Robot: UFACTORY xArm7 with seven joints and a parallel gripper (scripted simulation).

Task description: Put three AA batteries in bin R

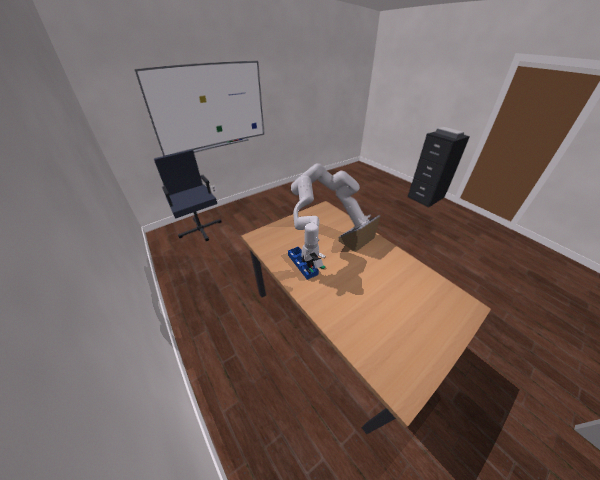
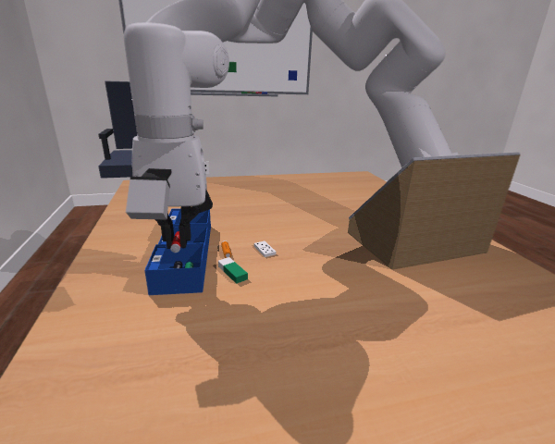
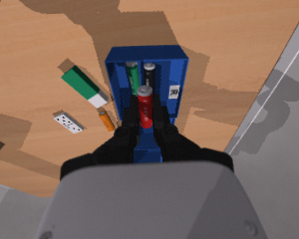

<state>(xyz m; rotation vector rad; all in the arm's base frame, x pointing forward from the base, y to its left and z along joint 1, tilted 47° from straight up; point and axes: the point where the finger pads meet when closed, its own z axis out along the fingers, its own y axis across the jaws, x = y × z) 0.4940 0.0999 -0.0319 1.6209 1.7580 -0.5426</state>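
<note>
Right now my hand is 10 mm past the green AA battery and 70 mm above it. The rest, counted from my hand: bin: 90 mm to the right, 60 mm below; then red battery: 20 mm below; then black AA battery: 10 mm ahead, 70 mm below.
</note>
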